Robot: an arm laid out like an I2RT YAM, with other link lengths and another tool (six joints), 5 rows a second.
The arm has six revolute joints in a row. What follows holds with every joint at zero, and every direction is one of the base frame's. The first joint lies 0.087 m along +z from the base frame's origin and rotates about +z. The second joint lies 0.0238 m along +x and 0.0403 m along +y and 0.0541 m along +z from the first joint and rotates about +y. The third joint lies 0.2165 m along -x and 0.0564 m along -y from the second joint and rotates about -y. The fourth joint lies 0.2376 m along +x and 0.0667 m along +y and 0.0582 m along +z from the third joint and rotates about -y. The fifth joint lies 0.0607 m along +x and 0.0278 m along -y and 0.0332 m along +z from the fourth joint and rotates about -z. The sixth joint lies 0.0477 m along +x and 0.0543 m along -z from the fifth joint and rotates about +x. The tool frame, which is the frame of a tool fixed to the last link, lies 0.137 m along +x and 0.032 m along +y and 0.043 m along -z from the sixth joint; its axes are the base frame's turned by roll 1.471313, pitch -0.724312 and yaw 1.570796 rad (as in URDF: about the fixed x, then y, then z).
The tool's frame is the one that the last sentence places.
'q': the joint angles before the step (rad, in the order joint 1, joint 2, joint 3, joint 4, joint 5, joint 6). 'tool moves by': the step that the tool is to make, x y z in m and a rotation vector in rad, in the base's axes. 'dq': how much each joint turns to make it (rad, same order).
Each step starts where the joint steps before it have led.
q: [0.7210, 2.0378, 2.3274, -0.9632, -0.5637, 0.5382]
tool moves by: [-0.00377, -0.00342, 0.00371, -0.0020, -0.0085, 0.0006]
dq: [0.0015, -0.0224, -0.0126, -0.0079, 0.0052, -0.0059]
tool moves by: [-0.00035, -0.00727, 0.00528, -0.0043, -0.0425, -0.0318]
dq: [0.0023, -0.0688, -0.0688, 0.0267, 0.0462, -0.0046]
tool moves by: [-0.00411, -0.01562, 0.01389, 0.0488, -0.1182, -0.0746]
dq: [0.0097, -0.2257, -0.2790, 0.1795, 0.0936, 0.0121]
